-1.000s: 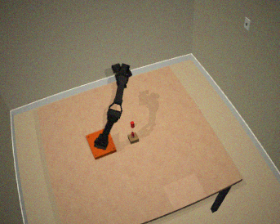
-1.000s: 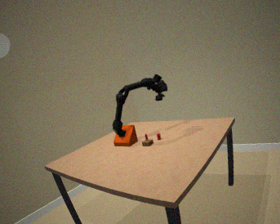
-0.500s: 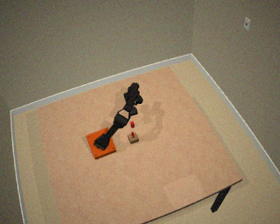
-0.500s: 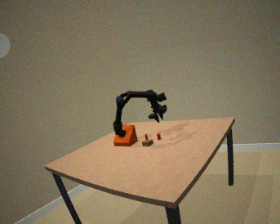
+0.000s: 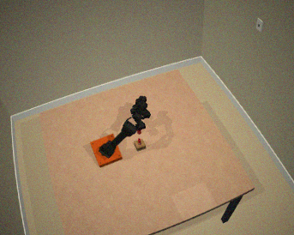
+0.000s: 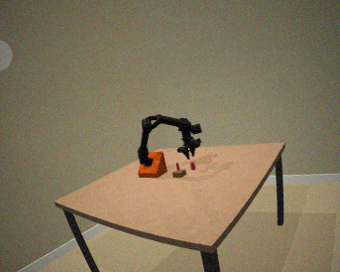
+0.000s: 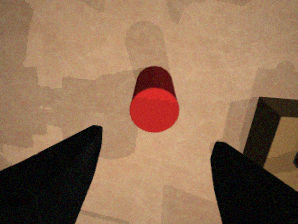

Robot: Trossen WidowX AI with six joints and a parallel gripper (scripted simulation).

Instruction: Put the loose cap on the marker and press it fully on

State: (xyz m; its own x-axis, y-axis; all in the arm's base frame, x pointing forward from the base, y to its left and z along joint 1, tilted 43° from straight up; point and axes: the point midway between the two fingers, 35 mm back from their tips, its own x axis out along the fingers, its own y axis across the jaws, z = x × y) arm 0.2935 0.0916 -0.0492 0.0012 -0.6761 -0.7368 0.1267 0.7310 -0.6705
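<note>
The red cap lies 6 cm below my gripper tip. Also, from my gripper tip: holder block: 4 cm behind, 11 cm to the right, 7 cm below.
</note>
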